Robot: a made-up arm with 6 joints. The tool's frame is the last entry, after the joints. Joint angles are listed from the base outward. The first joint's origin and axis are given. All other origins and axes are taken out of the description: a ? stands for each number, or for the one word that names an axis. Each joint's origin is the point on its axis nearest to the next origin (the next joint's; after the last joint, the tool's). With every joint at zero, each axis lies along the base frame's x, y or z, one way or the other. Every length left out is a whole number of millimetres.
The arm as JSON. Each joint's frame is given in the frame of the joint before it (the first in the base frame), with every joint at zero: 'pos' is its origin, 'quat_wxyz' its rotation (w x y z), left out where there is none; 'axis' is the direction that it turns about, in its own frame. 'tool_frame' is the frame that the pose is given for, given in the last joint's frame.
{
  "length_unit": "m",
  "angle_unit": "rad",
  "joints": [
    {
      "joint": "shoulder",
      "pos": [
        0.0,
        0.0,
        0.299
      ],
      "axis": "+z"
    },
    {
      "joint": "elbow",
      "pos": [
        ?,
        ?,
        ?
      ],
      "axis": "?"
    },
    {
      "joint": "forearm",
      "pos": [
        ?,
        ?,
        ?
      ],
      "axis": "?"
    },
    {
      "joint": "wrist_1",
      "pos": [
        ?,
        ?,
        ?
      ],
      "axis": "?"
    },
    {
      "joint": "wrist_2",
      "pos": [
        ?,
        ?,
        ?
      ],
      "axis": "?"
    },
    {
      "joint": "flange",
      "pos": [
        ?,
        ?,
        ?
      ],
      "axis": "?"
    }
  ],
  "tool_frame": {
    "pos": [
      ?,
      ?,
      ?
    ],
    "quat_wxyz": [
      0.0,
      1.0,
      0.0,
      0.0
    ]
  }
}
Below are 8 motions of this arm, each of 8 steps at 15 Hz.
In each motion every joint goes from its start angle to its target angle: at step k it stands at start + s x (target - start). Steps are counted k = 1, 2, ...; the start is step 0. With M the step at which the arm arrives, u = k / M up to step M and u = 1 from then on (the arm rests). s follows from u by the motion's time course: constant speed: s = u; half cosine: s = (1 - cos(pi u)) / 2; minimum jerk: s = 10 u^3 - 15 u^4 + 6 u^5.
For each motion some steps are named. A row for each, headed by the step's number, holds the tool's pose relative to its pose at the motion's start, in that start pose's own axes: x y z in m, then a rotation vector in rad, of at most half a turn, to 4 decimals.
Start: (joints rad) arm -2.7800 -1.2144 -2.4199 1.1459 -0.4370 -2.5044
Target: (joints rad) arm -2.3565 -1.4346 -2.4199 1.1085 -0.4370 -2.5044
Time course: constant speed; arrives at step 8
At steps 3, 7, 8:
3: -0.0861 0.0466 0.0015 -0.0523 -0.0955 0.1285
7: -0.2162 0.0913 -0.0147 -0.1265 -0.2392 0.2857
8: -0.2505 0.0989 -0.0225 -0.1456 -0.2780 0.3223

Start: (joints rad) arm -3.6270 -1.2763 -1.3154 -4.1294 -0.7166 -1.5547
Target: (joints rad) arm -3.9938 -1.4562 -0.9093 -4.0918 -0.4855 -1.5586
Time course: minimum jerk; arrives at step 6
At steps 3, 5, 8:
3: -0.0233 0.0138 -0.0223 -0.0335 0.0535 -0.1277
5: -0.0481 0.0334 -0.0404 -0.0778 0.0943 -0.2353
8: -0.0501 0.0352 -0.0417 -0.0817 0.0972 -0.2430

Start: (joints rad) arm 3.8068 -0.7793 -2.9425 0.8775 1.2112 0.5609
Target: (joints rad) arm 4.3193 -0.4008 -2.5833 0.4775 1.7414 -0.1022
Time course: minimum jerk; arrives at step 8
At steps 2, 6, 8:
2: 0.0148 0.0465 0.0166 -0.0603 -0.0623 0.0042
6: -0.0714 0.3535 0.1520 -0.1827 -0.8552 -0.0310
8: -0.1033 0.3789 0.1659 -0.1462 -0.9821 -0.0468

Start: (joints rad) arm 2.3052 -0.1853 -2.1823 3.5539 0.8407 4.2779
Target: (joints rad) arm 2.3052 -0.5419 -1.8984 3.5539 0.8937 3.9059
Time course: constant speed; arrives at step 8
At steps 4, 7, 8:
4: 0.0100 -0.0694 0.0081 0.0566 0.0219 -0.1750
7: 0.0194 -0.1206 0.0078 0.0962 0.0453 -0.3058
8: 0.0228 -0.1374 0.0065 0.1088 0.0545 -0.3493

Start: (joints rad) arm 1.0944 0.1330 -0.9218 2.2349 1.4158 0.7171
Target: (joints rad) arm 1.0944 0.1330 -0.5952 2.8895 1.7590 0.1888
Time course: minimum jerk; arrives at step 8
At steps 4, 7, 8:
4: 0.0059 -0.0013 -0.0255 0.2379 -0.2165 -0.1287
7: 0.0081 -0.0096 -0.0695 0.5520 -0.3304 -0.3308
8: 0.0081 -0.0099 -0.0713 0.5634 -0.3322 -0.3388

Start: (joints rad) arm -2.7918 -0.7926 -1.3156 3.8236 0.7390 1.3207
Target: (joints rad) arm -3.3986 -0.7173 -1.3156 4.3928 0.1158 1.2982
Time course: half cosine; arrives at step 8
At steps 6, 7, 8:
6: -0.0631 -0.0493 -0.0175 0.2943 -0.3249 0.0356
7: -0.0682 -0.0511 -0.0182 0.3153 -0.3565 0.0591
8: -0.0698 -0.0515 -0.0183 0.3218 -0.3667 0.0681

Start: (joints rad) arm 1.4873 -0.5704 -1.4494 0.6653 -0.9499 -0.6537
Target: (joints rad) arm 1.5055 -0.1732 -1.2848 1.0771 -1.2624 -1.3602
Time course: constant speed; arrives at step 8
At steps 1, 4, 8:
1: -0.0340 0.0009 -0.0009 -0.0413 -0.0560 -0.0942
4: -0.1304 0.0080 -0.0173 -0.1471 -0.2404 -0.4058
8: -0.2385 0.0253 -0.0658 -0.2364 -0.5182 -0.8822

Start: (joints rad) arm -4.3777 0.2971 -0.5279 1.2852 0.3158 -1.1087
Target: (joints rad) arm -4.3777 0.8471 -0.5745 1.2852 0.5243 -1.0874
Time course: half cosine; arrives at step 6
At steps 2, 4, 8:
2: -0.0253 0.0078 0.0408 0.0272 -0.1410 0.0458
4: -0.0923 0.0217 0.1100 0.0808 -0.4173 0.1551
8: -0.1324 0.0273 0.1372 0.1066 -0.5522 0.2186

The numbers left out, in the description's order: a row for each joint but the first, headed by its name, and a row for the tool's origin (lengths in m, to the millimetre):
elbow: xyz 0.0 0.0 0.0, axis +y
forearm: xyz 0.054 0.0 0.29, axis +y
wrist_1: xyz 0.06 0.0 -0.266, axis -z
wrist_2: xyz 0.0 0.0 0.0, axis +y
flange: xyz 0.113 0.0 -0.145, axis -z
tool: xyz 0.0 0.0 0.0

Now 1 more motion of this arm.
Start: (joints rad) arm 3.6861 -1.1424 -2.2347 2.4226 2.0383 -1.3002
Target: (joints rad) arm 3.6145 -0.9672 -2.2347 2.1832 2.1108 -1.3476
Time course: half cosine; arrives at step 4
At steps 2, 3, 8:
2: -0.0631 0.0257 -0.0358 -0.0478 -0.0968 0.1073
3: -0.1084 0.0378 -0.0633 -0.0761 -0.1625 0.1882
8: -0.1272 0.0413 -0.0752 -0.0866 -0.1890 0.2229

